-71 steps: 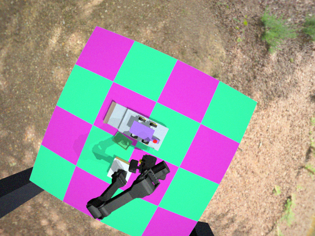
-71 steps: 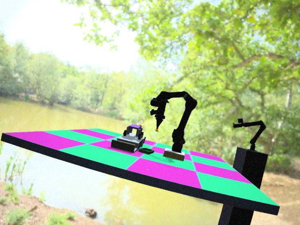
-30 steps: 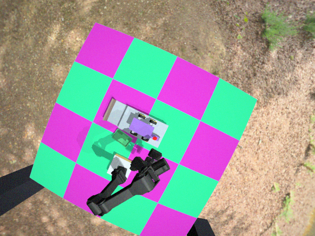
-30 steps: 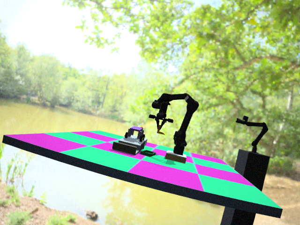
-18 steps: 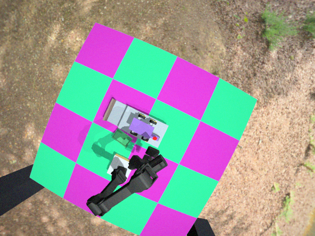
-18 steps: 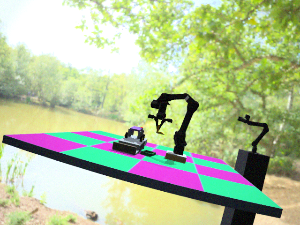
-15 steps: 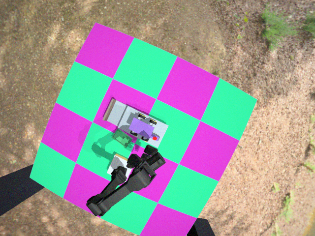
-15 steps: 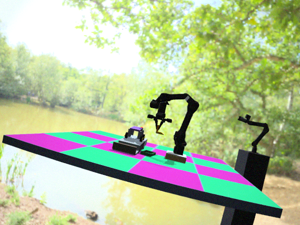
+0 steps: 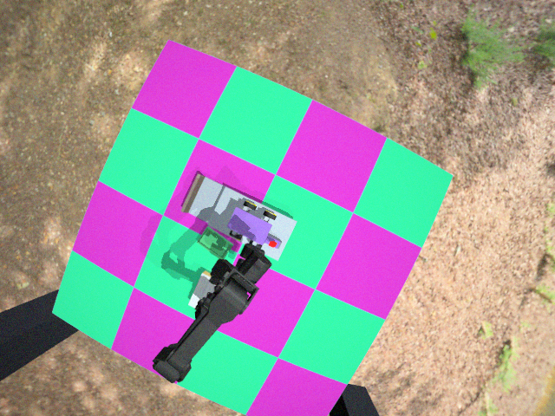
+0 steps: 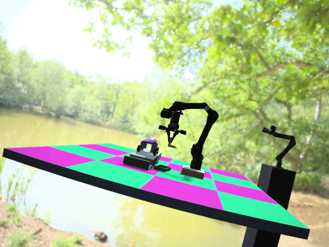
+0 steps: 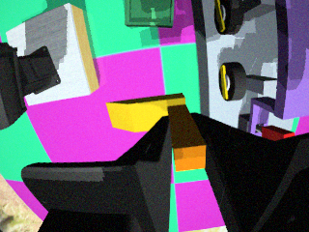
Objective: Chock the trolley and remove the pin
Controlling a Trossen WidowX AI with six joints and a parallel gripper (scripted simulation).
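The red-headed stop pin lies 100 mm ahead of my gripper tip, 70 mm to the right of it and 40 mm below it. From my gripper tip the other things lie so: yellow chock (20 mm behind, 10 mm below); then grey ramp (130 mm ahead, 30 mm to the left, 120 mm below); then purple-topped trolley (130 mm ahead, 20 mm to the left, 60 mm below).
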